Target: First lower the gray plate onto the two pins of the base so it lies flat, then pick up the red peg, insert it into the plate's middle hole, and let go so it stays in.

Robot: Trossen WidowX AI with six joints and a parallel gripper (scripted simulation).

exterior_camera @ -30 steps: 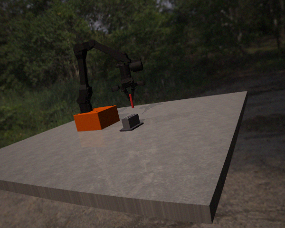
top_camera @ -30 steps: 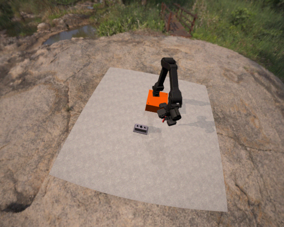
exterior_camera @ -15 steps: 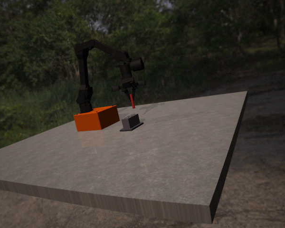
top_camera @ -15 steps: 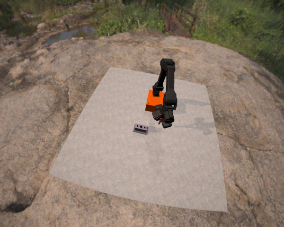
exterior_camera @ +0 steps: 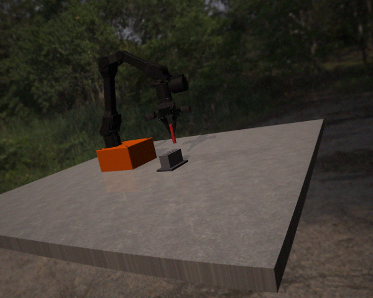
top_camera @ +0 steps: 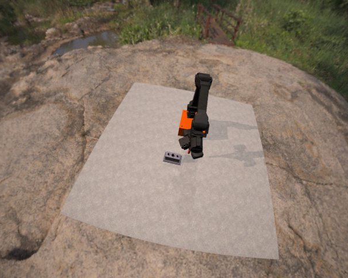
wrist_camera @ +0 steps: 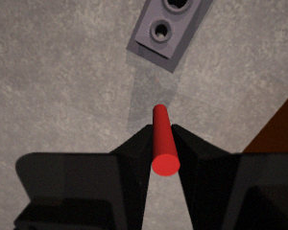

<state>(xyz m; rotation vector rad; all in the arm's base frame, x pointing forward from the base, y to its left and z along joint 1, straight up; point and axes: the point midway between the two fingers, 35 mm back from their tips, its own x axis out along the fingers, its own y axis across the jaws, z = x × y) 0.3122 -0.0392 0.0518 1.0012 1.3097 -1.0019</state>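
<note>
Right now my gripper tip is 100 mm to the left of the gray plate, 70 mm above it and 10 mm short of it. The rest, counted from my gripper tip: base: 110 mm below, 100 mm to the right, 10 mm ahead; then red peg: right at my gripper tip.
</note>
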